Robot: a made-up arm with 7 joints. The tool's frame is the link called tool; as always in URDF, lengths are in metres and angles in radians. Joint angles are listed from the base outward.
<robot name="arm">
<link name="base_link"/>
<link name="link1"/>
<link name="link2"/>
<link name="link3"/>
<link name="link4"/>
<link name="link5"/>
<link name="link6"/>
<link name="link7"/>
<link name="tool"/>
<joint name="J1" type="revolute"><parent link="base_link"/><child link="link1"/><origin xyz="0 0 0.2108" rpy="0 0 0"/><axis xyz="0 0 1"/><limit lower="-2.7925" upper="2.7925"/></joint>
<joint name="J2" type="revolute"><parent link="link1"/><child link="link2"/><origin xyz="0 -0.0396 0.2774" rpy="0 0 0"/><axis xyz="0 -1 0"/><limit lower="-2.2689" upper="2.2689"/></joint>
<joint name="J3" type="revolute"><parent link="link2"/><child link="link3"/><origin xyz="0 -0.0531 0.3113" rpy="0 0 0"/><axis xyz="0 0 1"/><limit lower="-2.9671" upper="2.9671"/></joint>
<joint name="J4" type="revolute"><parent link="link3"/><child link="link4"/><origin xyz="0.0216 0.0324 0.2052" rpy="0 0 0"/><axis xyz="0 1 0"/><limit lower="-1.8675" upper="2.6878"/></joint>
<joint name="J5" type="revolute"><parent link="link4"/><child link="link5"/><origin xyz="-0.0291 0.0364 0.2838" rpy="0 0 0"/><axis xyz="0 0 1"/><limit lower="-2.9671" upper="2.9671"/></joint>
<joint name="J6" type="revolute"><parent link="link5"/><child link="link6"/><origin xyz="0 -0.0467 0.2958" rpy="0 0 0"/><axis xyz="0 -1 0"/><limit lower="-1.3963" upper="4.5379"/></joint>
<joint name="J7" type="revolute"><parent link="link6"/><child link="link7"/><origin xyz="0.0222 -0.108 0.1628" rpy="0 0 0"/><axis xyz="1 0 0"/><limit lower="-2.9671" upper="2.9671"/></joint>
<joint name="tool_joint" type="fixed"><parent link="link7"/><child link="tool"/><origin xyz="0 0 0" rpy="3.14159 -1.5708 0"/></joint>
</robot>
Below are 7 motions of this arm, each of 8 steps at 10 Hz.
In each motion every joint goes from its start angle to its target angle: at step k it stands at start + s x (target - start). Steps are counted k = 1, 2, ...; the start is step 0. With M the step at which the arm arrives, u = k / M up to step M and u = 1 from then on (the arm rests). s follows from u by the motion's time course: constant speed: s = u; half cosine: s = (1 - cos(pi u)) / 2; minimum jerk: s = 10 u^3 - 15 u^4 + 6 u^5.
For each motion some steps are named. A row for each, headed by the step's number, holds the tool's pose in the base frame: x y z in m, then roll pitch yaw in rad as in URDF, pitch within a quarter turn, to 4 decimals.
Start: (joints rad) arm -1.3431 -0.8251 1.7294 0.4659 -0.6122 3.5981 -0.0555
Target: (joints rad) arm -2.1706 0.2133 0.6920 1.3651 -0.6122 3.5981 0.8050
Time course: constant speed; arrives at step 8
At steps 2, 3, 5, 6, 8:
2: 0.1424 -0.5681 1.1814 0.0945 1.1254 2.7627
3: 0.1123 -0.5102 1.2101 0.5509 0.9533 3.0456
5: 0.0563 -0.4093 1.2339 0.9075 0.5106 3.0158
6: 0.0254 -0.3613 1.2360 0.9925 0.3042 2.8853
8: -0.0392 -0.2495 1.2303 1.1034 -0.0316 2.5285

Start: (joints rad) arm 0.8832 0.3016 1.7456 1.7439 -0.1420 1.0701 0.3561
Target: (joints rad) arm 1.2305 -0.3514 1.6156 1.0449 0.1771 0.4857 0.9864
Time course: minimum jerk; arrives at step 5
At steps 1, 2, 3, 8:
1: -0.6223 0.2270 1.0546 3.0165 -0.9066 2.5138
2: -0.5677 0.2741 1.1814 -2.6737 -0.8341 1.9969
3: -0.4667 0.3943 1.3035 -2.2028 -0.4404 1.6727
8: -0.3798 0.5406 1.3432 -2.0047 -0.0243 1.6497

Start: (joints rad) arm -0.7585 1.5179 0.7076 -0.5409 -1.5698 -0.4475 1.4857
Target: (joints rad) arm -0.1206 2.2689 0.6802 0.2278 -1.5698 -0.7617 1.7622
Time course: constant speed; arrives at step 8
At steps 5, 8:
5: -1.0705 0.1264 -0.1139 0.0902 0.7417 -1.2893
8: -0.9690 -0.0248 -0.2707 0.2287 0.7857 -0.9468

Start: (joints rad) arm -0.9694 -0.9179 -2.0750 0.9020 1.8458 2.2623 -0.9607
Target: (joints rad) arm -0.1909 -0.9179 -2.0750 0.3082 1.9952 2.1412 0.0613
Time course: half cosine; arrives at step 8
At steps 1, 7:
1: -0.1832 -0.6338 1.1278 -0.2341 -0.3534 0.5835
7: 0.5410 -0.5287 1.1981 -0.1396 -0.2080 2.6931

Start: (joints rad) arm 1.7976 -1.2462 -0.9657 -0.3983 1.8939 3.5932 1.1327
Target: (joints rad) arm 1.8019 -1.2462 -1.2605 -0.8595 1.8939 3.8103 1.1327
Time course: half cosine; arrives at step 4
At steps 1, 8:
1: -0.2730 0.8858 0.6917 0.9191 0.9578 0.7728
8: -0.3981 0.7913 0.6608 1.0264 0.6261 1.0422

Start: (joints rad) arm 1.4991 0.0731 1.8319 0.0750 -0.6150 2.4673 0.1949
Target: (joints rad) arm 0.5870 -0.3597 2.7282 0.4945 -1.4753 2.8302 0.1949
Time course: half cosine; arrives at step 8
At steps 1, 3, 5, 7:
1: 0.2379 -0.0537 1.4871 0.3686 0.7988 -0.0572
3: 0.2132 -0.0081 1.4906 0.3581 0.8021 -0.2893
5: 0.2457 0.0205 1.4751 0.4453 0.8712 -0.5239
7: 0.3005 -0.0066 1.4522 0.5852 0.9740 -0.6229

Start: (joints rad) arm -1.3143 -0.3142 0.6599 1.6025 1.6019 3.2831 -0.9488
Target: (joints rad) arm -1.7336 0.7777 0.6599 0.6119 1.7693 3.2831 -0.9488
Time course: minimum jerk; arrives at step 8
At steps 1, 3, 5, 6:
1: 0.3240 -0.3270 0.7689 -2.0584 -1.1892 2.7686
3: 0.2926 -0.2775 0.9781 -1.7248 -0.7257 2.3534
5: 0.2422 0.0579 1.2224 -1.4824 0.1019 2.2011
6: 0.2519 0.2409 1.2298 -1.3382 0.3922 2.2479

